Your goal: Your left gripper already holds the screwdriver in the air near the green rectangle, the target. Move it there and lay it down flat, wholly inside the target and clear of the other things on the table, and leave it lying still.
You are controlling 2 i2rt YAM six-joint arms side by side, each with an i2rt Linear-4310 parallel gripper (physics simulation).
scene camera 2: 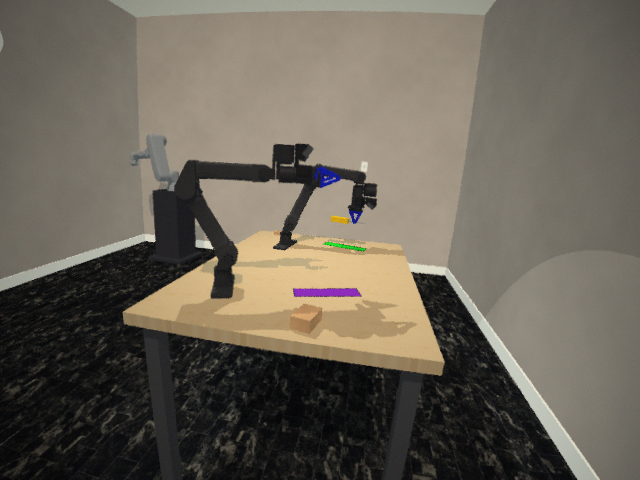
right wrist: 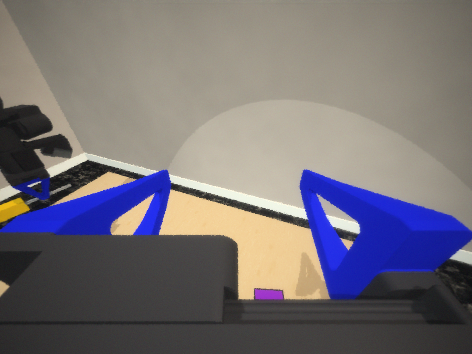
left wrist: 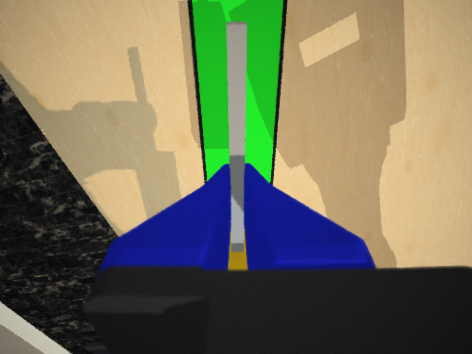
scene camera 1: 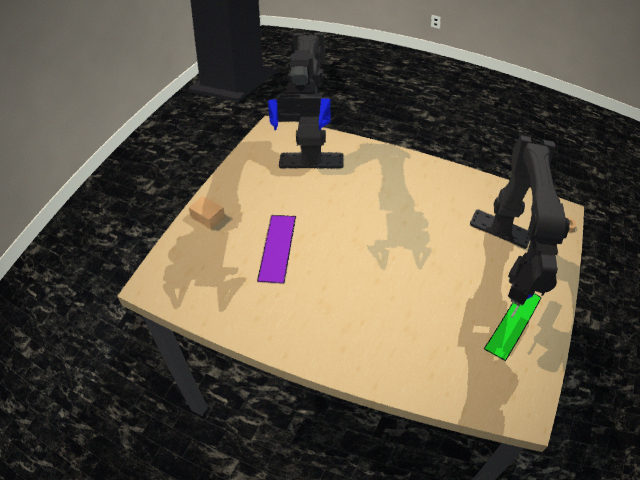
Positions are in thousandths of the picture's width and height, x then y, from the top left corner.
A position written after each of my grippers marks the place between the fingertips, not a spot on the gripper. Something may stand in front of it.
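You'd find my left gripper (left wrist: 503, 496) here, and my right gripper (scene camera 1: 465, 266), which the right wrist view (right wrist: 499, 501) has as well. There's an orange-brown block (scene camera 1: 320, 441) too, and scene camera 2 (scene camera 2: 480, 661) also shows that block. In the left wrist view the block is out of frame, and in the right wrist view it's out of frame too.
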